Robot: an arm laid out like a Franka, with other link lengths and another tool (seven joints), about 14 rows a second.
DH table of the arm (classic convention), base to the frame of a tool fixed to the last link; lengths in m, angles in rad. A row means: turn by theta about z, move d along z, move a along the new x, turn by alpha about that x. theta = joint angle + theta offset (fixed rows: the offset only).
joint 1: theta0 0, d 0.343, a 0, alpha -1.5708
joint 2: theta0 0, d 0, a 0, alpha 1.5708
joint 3: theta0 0, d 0.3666, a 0.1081, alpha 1.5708
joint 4: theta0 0, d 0, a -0.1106, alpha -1.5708
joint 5: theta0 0, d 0.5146, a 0, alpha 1.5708
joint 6: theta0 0, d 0, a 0.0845, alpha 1.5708
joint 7: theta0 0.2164, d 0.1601, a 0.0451, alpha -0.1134
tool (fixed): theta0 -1.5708, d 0.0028, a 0, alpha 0
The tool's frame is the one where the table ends.
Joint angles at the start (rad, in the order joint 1, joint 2, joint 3, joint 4, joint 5, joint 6, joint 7): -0.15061, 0.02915, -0.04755, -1.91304, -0.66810, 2.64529, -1.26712
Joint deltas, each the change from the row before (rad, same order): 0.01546, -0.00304, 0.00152, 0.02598, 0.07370, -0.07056, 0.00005; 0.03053, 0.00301, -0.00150, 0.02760, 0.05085, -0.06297, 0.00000; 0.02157, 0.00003, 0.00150, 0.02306, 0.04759, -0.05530, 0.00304; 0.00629, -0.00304, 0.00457, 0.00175, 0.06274, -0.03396, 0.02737; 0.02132, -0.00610, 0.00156, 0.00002, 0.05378, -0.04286, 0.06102; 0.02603, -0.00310, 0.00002, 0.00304, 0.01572, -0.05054, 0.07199
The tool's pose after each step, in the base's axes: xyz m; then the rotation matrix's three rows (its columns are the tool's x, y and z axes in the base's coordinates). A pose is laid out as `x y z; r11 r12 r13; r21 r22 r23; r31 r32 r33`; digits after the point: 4 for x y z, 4 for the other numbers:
0.8094 -0.1135 0.5543; -0.6534 0.3733 0.6586; 0.0860 0.9009 -0.4254; -0.7521 -0.2213 -0.6208
0.8133 -0.0955 0.5630; -0.6676 0.3864 0.6364; 0.1295 0.9020 -0.4119; -0.7332 -0.1925 -0.6522
0.8149 -0.0805 0.5717; -0.6778 0.4010 0.6162; 0.1731 0.9017 -0.3963; -0.7146 -0.1620 -0.6806
0.8141 -0.0723 0.5722; -0.6747 0.4385 0.5937; 0.2536 0.8932 -0.3714; -0.6931 -0.1000 -0.7139
0.8130 -0.0553 0.5731; -0.6631 0.4888 0.5669; 0.3471 0.8718 -0.3457; -0.6632 -0.0324 -0.7477
0.8118 -0.0380 0.5716; -0.6539 0.5363 0.5337; 0.4146 0.8440 -0.3402; -0.6329 -0.0012 -0.7742

